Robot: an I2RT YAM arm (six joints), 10 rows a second.
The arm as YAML. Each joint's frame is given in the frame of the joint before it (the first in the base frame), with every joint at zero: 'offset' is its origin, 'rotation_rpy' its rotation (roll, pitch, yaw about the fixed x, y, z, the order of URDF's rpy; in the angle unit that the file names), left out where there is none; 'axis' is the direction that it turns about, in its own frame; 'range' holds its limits. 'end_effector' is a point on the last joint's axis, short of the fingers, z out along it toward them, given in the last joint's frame.
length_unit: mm
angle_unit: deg
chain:
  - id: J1
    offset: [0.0, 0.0, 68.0]
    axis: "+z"
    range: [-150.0, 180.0]
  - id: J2
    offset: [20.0, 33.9, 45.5]
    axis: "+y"
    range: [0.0, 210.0]
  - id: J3
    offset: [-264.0, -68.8, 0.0]
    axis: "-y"
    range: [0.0, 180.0]
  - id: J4
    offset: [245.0, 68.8, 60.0]
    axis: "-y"
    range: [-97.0, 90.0]
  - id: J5
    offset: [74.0, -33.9, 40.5]
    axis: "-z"
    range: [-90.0, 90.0]
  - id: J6
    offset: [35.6, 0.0, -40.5]
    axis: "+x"
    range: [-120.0, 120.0]
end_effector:
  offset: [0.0, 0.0, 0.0]
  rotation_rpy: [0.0, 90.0, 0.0]
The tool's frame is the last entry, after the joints.
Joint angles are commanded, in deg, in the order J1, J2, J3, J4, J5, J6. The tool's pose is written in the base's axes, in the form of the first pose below.
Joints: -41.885 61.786 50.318 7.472 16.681 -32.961
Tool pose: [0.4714, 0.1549, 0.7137, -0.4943, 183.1, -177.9, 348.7]
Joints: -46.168 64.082 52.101 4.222 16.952 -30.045
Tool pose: [0.4433, 0.2005, 0.7241, -0.4888, 175.2, -197.5, 344.2]
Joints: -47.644 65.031 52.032 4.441 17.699 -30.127
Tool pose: [0.4286, 0.2132, 0.7249, -0.4954, 172.2, -205.0, 340.1]
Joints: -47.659 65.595 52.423 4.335 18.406 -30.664
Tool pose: [0.4212, 0.2137, 0.7261, -0.4997, 173.3, -206.9, 339.9]
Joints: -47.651 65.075 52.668 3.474 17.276 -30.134
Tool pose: [0.4284, 0.2109, 0.7278, -0.4923, 172.5, -204.9, 342.1]
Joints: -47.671 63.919 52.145 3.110 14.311 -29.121
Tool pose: [0.4481, 0.2014, 0.7297, -0.4756, 170.8, -200.6, 343.0]
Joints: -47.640 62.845 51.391 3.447 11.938 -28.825
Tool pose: [0.4639, 0.1900, 0.7294, -0.4654, 169.3, -196.6, 343.4]
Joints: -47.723 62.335 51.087 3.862 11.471 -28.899
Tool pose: [0.4688, 0.1873, 0.7266, -0.4661, 167.9, -195.2, 344.4]
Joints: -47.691 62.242 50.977 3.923 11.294 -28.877
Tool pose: [0.4701, 0.1862, 0.7266, -0.4652, 167.9, -194.8, 344.2]
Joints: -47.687 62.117 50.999 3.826 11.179 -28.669
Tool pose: [0.4717, 0.1869, 0.7262, -0.4639, 167.6, -194.4, 344.7]
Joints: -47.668 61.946 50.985 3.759 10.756 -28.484
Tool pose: [0.4749, 0.1856, 0.7261, -0.4614, 167.4, -193.6, 345.1]
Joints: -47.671 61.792 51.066 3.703 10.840 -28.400
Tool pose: [0.4759, 0.1865, 0.7247, -0.4621, 166.9, -193.2, 346.2]
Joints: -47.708 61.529 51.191 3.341 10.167 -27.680
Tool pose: [0.4817, 0.1875, 0.7244, -0.4561, 166.4, -192.2, 347.3]
